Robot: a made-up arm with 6 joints.
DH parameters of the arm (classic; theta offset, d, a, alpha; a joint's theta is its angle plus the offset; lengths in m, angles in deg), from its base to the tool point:
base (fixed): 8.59 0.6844 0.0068 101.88
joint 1: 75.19 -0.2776 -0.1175 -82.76
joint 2: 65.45 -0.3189 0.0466 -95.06
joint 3: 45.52 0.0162 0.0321 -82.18
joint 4: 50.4 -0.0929 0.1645 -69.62
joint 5: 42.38 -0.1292 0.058 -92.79
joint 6: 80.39 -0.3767 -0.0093 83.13
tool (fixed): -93.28 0.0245 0 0
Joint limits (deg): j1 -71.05..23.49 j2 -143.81..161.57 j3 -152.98..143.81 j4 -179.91..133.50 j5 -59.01..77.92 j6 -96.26..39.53
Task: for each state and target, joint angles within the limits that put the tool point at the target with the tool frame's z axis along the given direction. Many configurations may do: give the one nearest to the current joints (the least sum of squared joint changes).
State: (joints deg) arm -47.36 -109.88 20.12 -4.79 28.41 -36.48
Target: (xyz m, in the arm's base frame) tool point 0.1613 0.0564 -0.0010 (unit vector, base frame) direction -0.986 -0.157 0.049
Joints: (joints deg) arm -43.73 -119.97 -9.01 8.17 10.02 -49.72
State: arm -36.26 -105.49 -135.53 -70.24 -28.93 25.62
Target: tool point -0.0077 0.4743 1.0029 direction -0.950 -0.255 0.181
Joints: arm -21.24 -85.16 -120.26 -65.04 -4.78 7.10
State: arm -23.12 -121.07 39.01 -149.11 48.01 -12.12
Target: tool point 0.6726 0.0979 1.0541 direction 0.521 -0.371 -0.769
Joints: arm 19.07 -143.81 66.59 -122.16 77.04 2.05
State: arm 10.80 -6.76 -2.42 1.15 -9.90 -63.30
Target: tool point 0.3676 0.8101 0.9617 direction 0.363 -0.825 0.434
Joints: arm 10.30 -14.17 -34.31 -36.13 -2.97 -67.50
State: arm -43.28 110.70 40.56 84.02 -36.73 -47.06
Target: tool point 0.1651 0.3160 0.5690 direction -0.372 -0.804 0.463
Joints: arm -68.85 65.31 36.49 116.25 -41.68 -40.21
